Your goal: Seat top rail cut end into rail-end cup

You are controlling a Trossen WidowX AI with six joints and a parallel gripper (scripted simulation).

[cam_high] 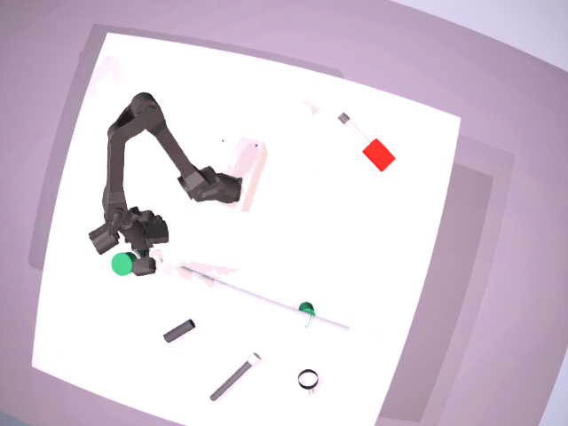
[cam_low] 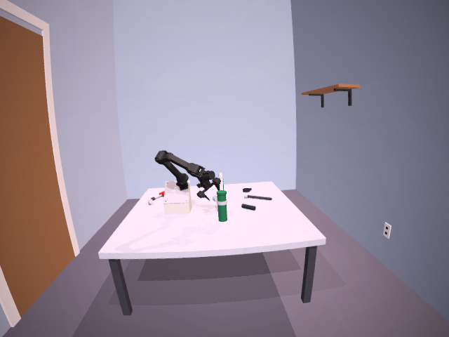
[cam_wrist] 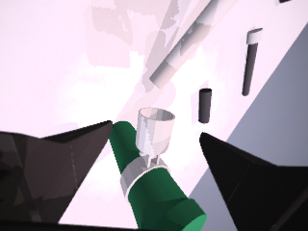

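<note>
My gripper tip is now 20 mm to the left of the white rail-end cup, 20 mm above it and 10 mm short of it. From my gripper tip the other things lie so: red-headed tool (560 mm to the left, 440 mm behind, 130 mm below); green loop cap (460 mm to the left, 130 mm ahead, 40 mm below); short dark tube (260 mm ahead, 130 mm below, 60 mm to the left).
</note>
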